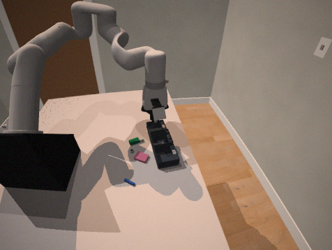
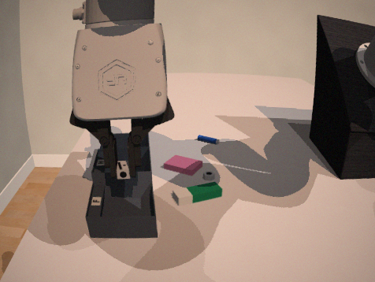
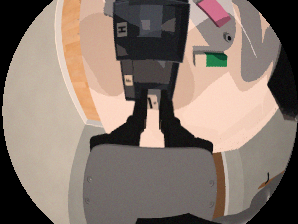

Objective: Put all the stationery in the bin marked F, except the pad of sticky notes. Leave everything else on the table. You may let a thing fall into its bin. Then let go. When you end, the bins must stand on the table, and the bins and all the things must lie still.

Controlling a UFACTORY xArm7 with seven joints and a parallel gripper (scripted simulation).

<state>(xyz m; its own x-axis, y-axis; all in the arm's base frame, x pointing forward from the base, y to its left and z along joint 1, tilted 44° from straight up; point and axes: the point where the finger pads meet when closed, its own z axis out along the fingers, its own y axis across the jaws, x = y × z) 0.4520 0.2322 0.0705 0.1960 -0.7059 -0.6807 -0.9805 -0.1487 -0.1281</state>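
Right now the green-and-white eraser is 8 cm below my hand, 8 cm behind it and 6 cm to the right of it. Round my hand: pink sticky-note pad 16 cm to the right, 8 cm below, 6 cm behind; then small grey nut 12 cm to the right, 10 cm behind, 8 cm below; then silver pencil sharpener 1 cm below.
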